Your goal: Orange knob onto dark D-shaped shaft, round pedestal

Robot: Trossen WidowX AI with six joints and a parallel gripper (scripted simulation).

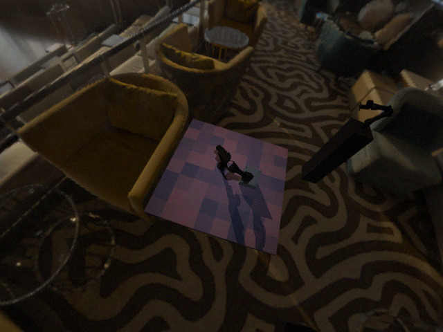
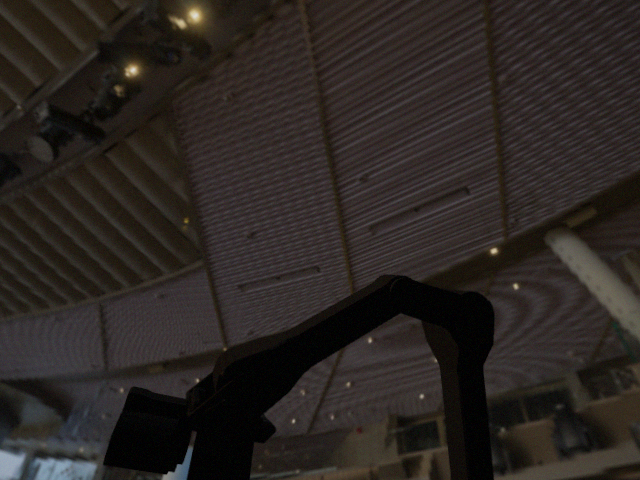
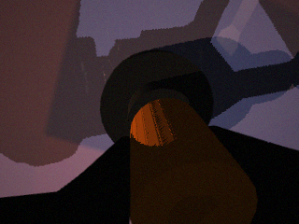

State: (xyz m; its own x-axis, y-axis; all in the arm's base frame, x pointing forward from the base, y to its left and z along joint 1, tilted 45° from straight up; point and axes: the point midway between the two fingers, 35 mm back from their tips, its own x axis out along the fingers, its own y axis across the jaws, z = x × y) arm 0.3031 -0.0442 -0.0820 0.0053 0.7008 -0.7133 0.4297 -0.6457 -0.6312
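Now: the orange knob 2 cm above my gripper tip. The rest, counted from my gripper tip: dark round pedestal: 4 cm below.
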